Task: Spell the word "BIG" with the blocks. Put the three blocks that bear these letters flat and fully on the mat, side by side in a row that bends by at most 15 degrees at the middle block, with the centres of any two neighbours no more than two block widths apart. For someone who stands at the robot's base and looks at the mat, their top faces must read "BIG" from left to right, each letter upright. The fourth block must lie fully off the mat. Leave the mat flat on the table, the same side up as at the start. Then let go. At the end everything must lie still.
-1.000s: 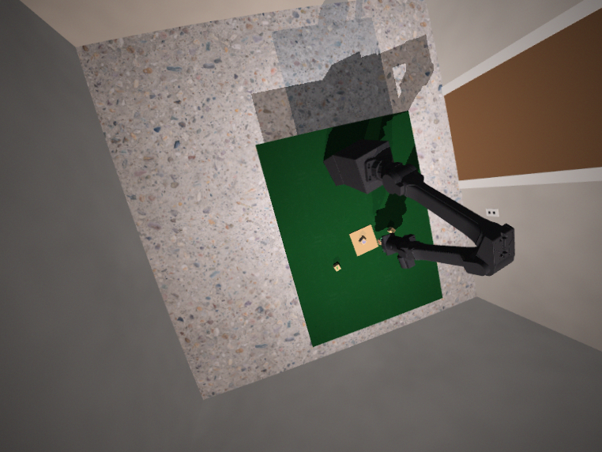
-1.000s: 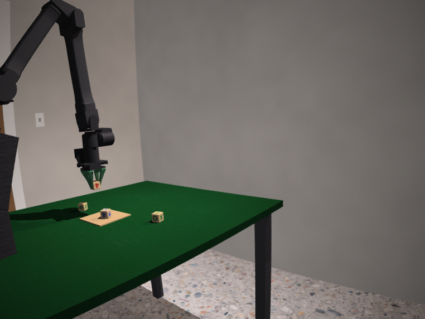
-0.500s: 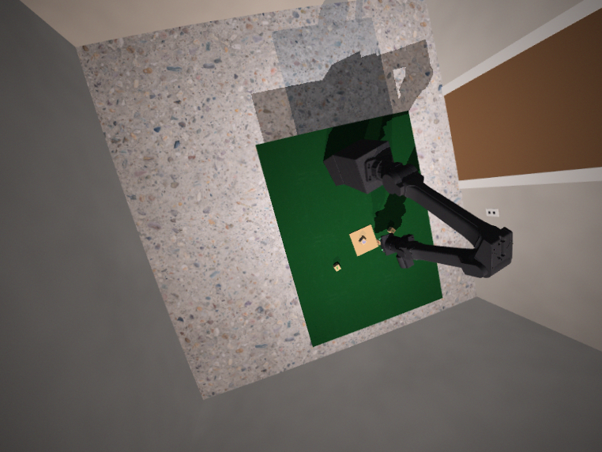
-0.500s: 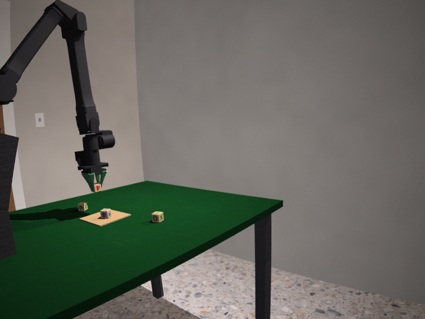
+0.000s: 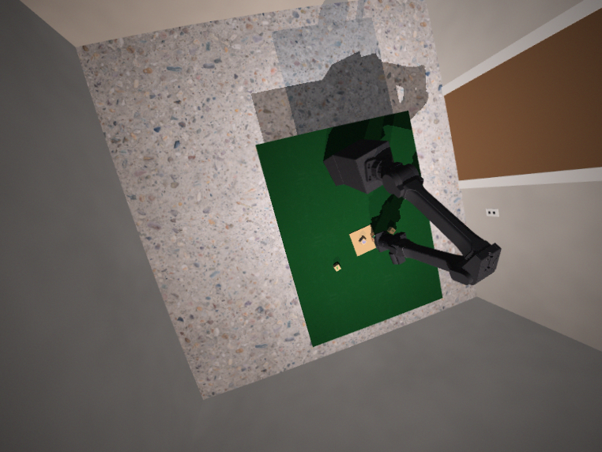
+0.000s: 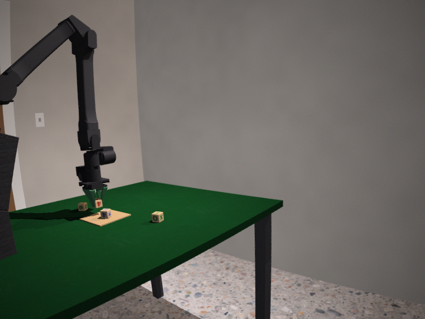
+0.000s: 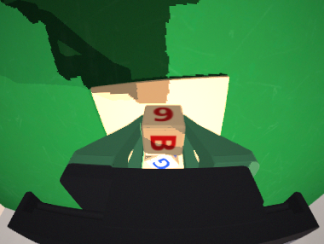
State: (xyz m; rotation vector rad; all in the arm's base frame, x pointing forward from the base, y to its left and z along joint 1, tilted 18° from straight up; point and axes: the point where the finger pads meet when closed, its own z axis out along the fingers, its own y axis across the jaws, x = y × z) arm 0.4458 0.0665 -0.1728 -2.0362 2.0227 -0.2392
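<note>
The tan mat is 5 cm to the right of my hand and 4 cm below it. Round my hand: I block (1 cm behind, 13 cm to the left, 3 cm below); B block (right at my hand).
</note>
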